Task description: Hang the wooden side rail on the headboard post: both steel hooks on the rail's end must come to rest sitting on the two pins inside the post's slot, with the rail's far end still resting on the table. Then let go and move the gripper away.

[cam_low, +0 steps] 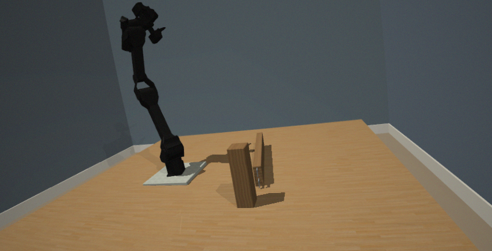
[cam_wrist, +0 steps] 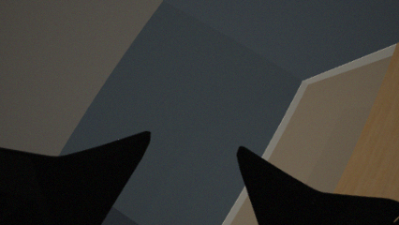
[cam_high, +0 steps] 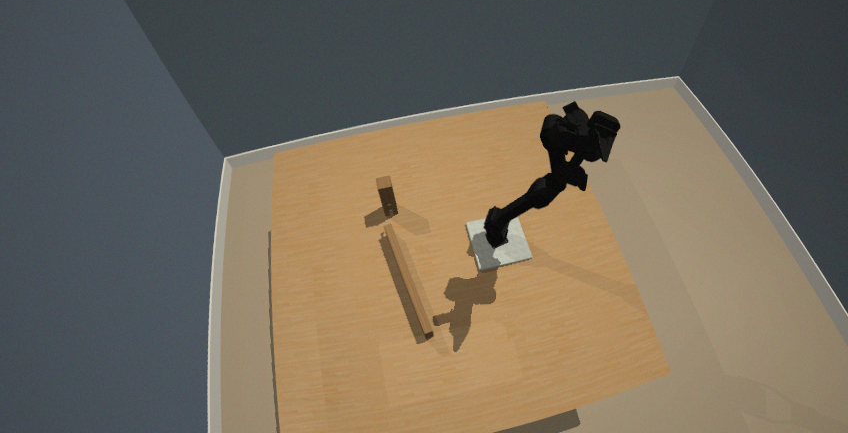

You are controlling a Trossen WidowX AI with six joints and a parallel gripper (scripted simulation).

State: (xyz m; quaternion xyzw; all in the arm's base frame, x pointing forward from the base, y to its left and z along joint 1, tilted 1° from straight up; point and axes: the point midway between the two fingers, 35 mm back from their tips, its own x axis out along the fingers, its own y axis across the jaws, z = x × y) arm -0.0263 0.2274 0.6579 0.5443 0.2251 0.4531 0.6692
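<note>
The wooden headboard post lies 330 mm ahead of my gripper tip, 540 mm to the right of it and 600 mm below it.
</note>
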